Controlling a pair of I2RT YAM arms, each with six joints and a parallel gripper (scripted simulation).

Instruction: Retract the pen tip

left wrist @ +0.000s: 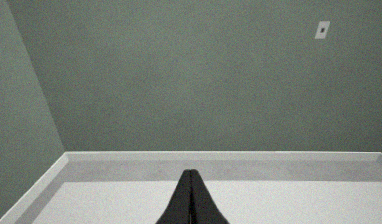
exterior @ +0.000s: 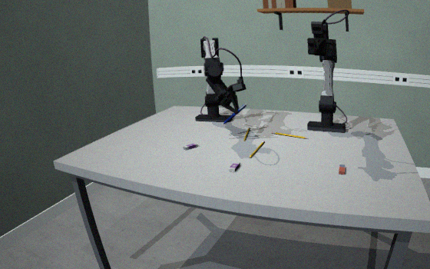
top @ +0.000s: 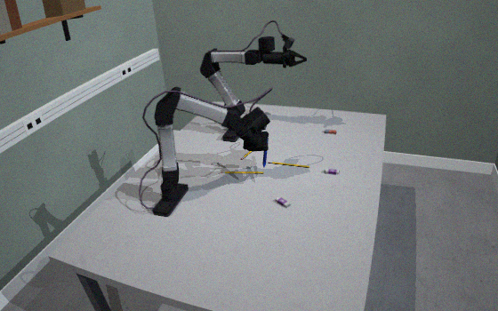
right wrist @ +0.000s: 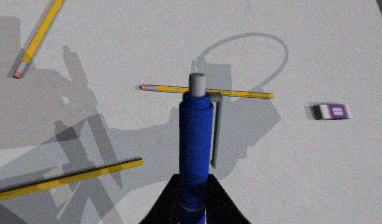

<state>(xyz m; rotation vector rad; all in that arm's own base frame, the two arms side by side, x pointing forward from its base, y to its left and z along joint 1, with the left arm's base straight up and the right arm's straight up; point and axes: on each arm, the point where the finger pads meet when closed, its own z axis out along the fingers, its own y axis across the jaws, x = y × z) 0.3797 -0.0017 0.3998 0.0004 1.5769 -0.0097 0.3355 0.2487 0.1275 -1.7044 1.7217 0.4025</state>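
Note:
Right now the blue ballpoint pen is 1 cm to the right of my right hand and 1 cm below it.

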